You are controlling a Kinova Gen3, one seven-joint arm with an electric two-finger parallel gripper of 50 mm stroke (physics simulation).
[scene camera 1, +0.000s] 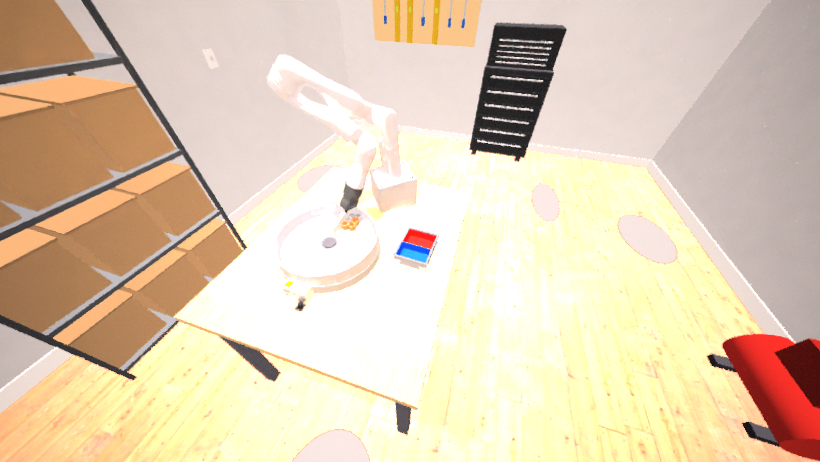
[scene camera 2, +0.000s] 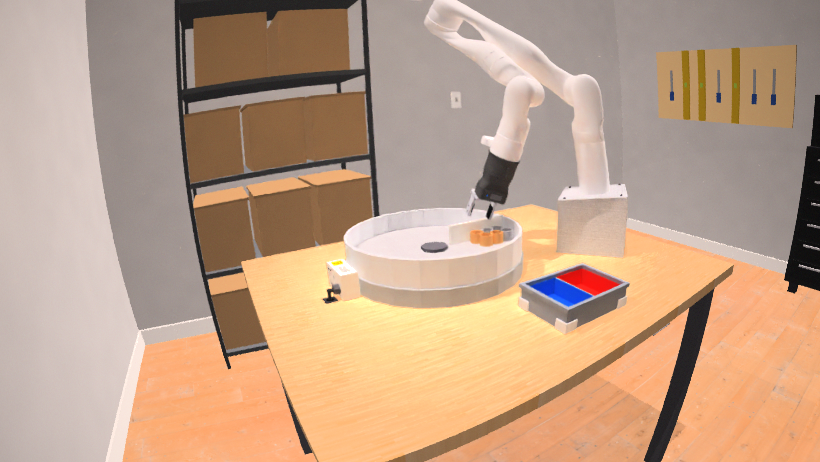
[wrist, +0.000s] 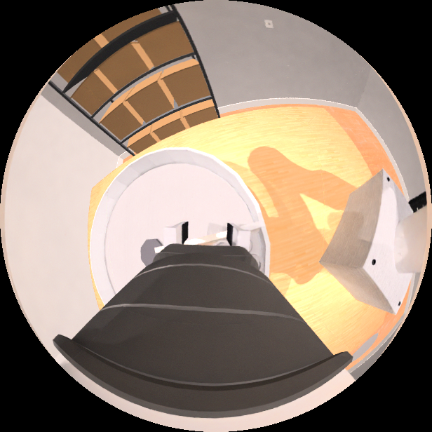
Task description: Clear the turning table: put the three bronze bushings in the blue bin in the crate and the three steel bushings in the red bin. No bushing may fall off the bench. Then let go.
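Pixels of known places: gripper, fingertip midpoint: [scene camera 1: 340, 213] [scene camera 2: 478, 216]; arm's base, origin of the base link: [scene camera 1: 393, 174] [scene camera 2: 594, 191].
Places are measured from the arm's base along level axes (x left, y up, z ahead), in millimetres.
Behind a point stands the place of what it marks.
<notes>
Three orange-bronze bushings [scene camera 2: 486, 238] @(y -83, x -124, z 334 mm) [scene camera 1: 351, 224] @(y -89, x -142, z 312 mm) stand together on the turning table [scene camera 2: 433, 274] @(y -85, x -47, z 565 mm) [scene camera 1: 338, 278] @(y -88, x -102, z 610 mm) [wrist: 99, 215], inside its high white rim and beside a low white divider [scene camera 2: 458, 232] @(y -74, x -192, z 363 mm). Grey steel bushings [scene camera 2: 506, 233] @(y -82, x -114, z 271 mm) [scene camera 1: 356, 216] @(y -88, x -135, z 254 mm) stand close behind them, partly hidden. My gripper [scene camera 2: 480, 212] @(y -47, x -192, z 293 mm) [wrist: 207, 230] is open and empty, pointing down above the divider, next to the bushings. In the wrist view the gripper body hides most of the bushings. The grey crate [scene camera 2: 542, 304] @(y -125, x 146, z 463 mm) holds the blue bin [scene camera 2: 553, 293] @(y -148, x 106, z 366 mm) [scene camera 1: 414, 253] @(y -150, x 160, z 393 mm) and the red bin [scene camera 2: 588, 280] @(y -135, x 148, z 285 mm) [scene camera 1: 420, 238] @(y -148, x 177, z 297 mm); no bushing shows in either.
A white box [scene camera 2: 342, 281] @(y -111, x -201, z 683 mm) with a black lever stands against the turning table's near left side. The arm's base block [scene camera 2: 591, 224] @(y -70, x 38, z 85 mm) [scene camera 1: 393, 191] @(y -39, x 16, z 95 mm) [wrist: 370, 260] stands behind the crate. The turning table's rim rises around the bushings. A shelf rack with cartons stands beyond the bench [scene camera 2: 401, 355] @(y -156, x 56, z 722 mm).
</notes>
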